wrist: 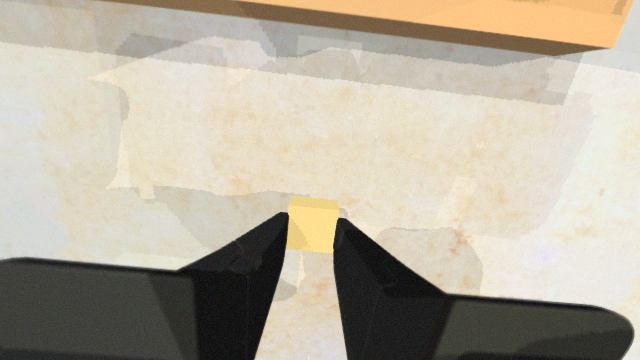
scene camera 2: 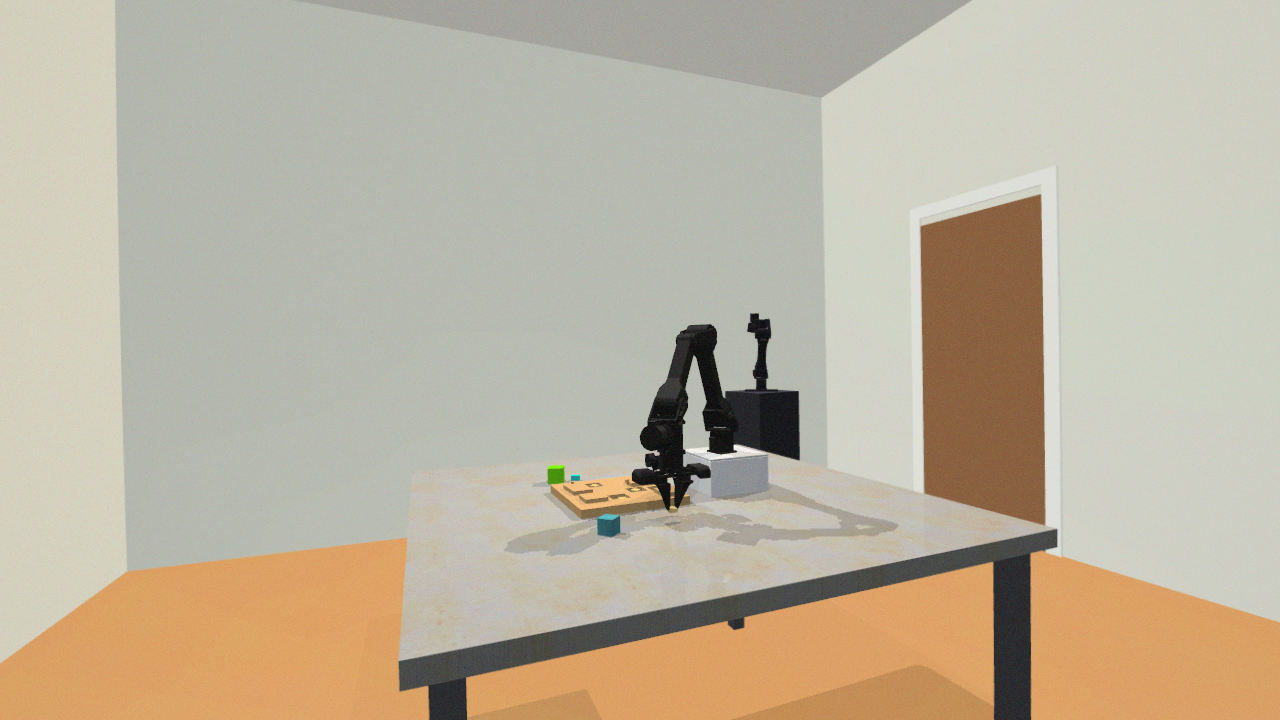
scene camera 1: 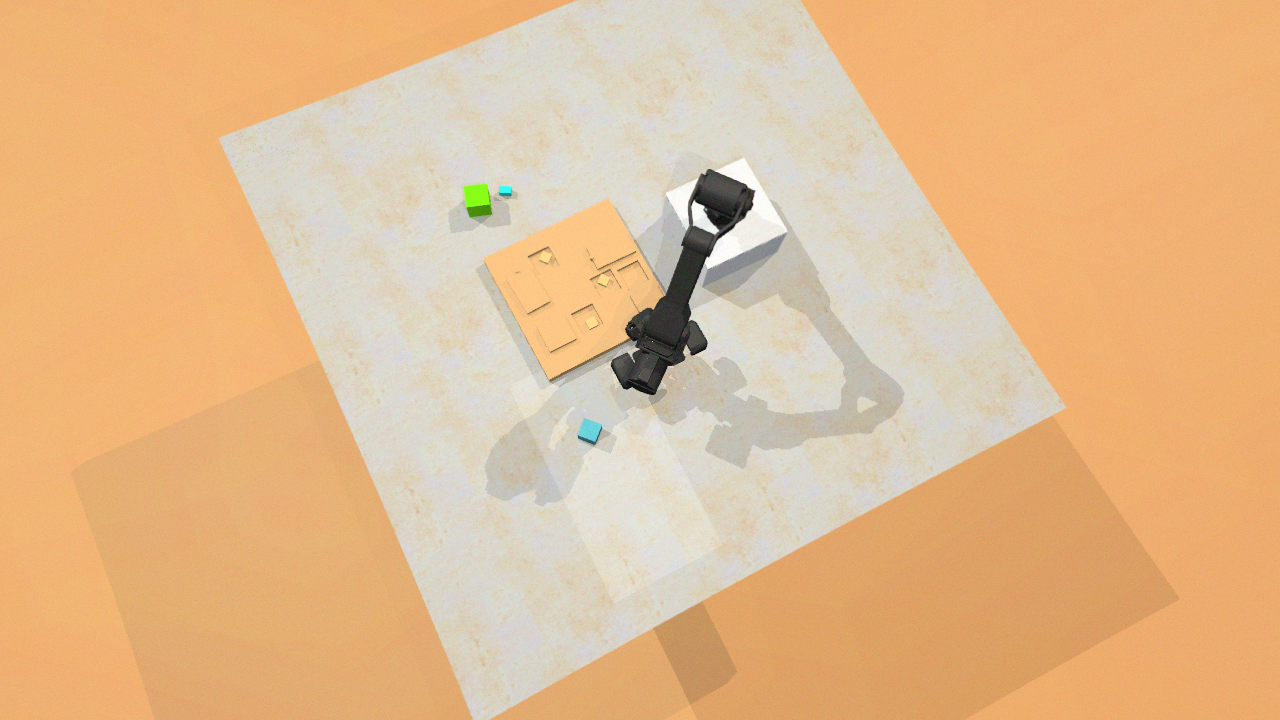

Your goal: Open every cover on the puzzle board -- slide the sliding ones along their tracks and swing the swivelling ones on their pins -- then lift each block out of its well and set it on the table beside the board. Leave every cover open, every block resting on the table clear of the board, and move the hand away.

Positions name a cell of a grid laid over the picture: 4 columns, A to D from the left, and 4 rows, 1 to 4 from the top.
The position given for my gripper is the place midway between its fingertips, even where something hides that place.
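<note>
My gripper (scene camera 2: C3) (wrist: B3) (scene camera 1: C3), visible. Tan puzzle board (scene camera 1: B2) (wrist: D1) (scene camera 2: B3), visible.
</note>
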